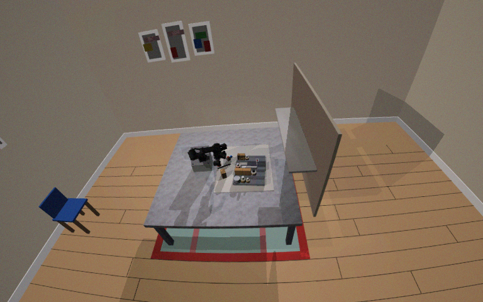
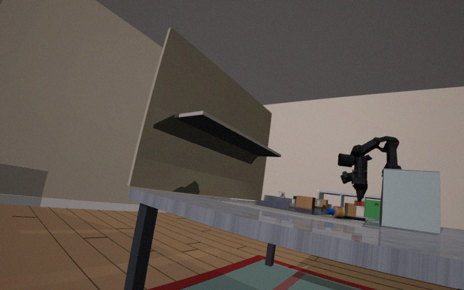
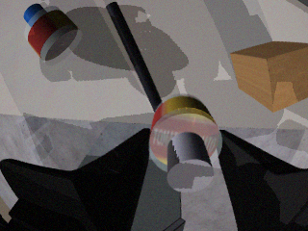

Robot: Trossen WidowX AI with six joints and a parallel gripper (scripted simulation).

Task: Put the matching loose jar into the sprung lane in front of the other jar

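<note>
Now: gripper tip 7 cm above the thin black rod, 4 cm to the right of it and 3 cm short of it. Round my gripper tip: brown box 8 cm to the right, 6 cm ahead, 4 cm below; shelf 68 cm ahead, 29 cm above, 11 cm to the left.
</note>
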